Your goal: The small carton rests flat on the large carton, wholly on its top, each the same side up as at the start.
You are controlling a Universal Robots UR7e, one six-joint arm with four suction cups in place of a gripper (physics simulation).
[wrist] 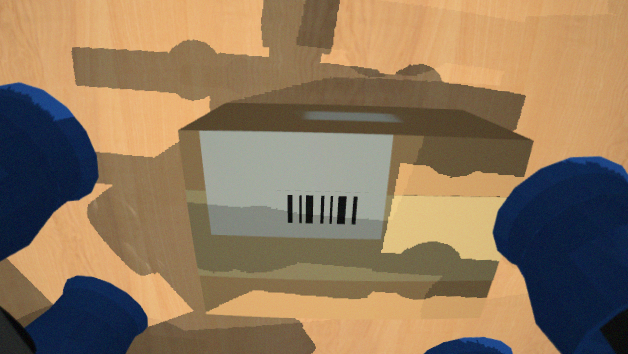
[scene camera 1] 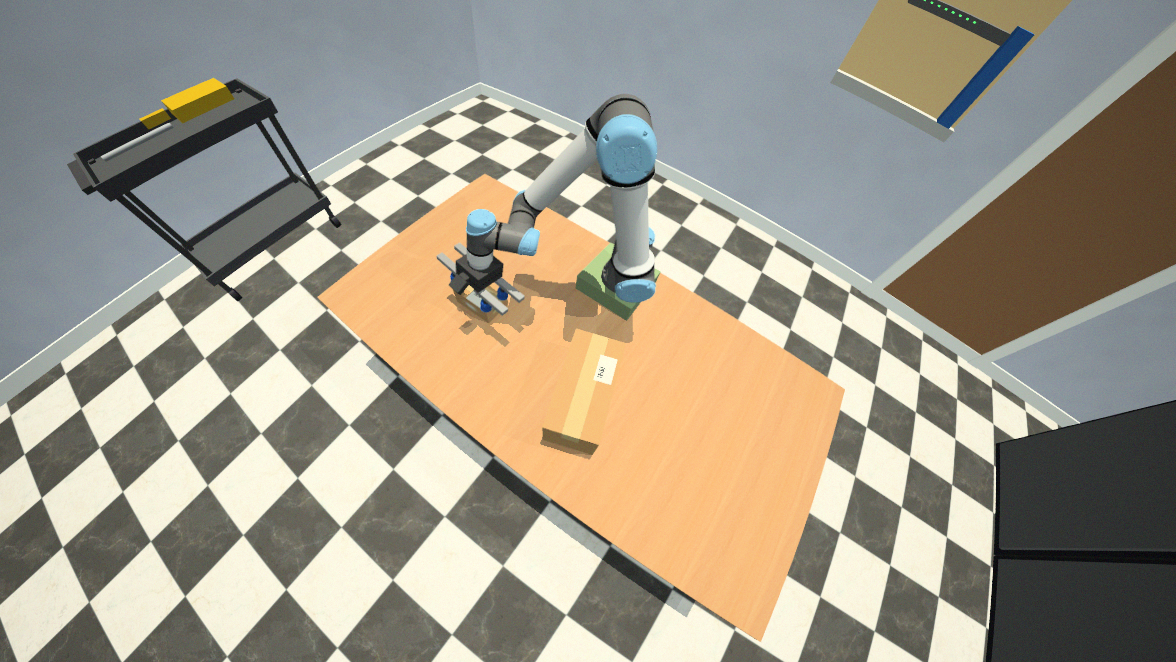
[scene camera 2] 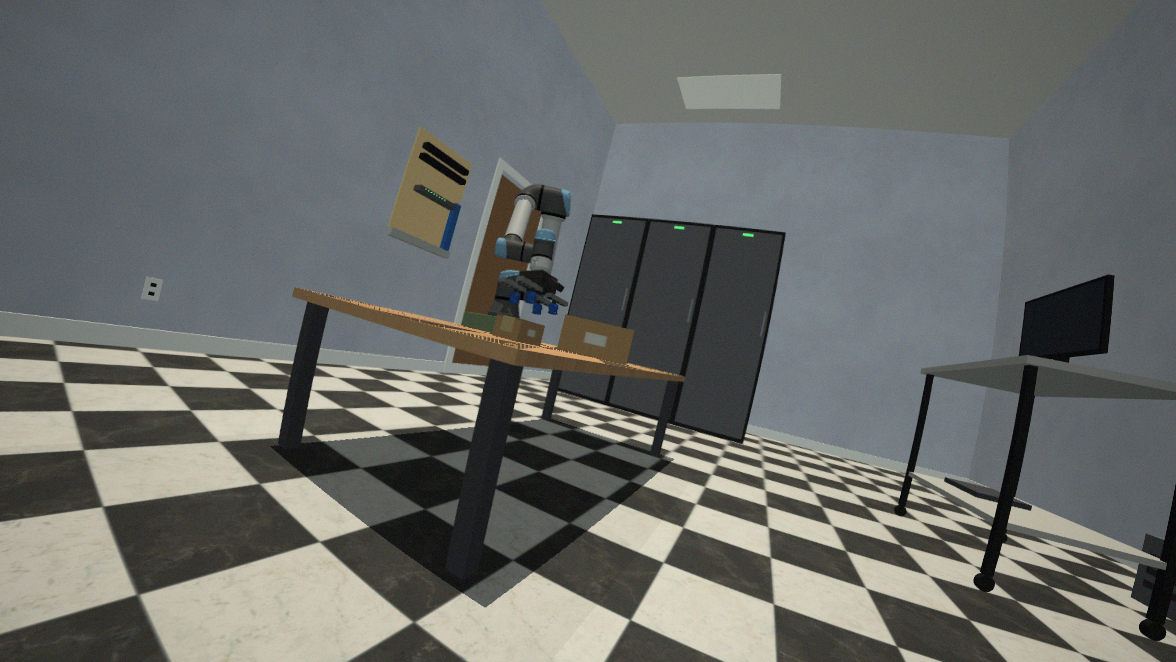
Scene:
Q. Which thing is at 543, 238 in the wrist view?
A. My suction head.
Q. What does the large carton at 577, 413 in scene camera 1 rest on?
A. The table.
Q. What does the small carton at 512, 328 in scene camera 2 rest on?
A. The table.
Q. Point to a small carton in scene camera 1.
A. At 469, 299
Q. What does my suction head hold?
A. Nothing.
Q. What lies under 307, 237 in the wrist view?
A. A small carton.

